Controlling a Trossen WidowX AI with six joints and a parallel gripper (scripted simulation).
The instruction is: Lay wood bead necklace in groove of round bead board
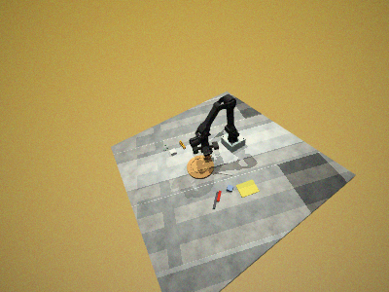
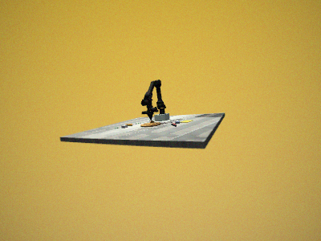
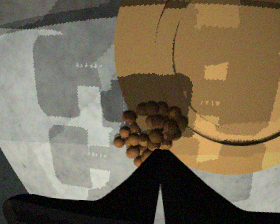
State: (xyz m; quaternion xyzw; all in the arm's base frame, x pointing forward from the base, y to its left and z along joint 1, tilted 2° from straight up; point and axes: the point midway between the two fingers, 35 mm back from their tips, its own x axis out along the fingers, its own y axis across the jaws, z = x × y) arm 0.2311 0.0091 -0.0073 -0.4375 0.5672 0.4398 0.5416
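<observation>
Now: gripper tip 8 cm short of the round bead board, 5 cm to the right of it and 3 cm above it. Round my gripper tip: thin grey stick: 5 cm behind, 18 cm to the left, 4 cm below; small blue block: 3 cm behind, 30 cm to the left, 3 cm below; grey piece: 22 cm ahead, 18 cm to the right, 3 cm below.
</observation>
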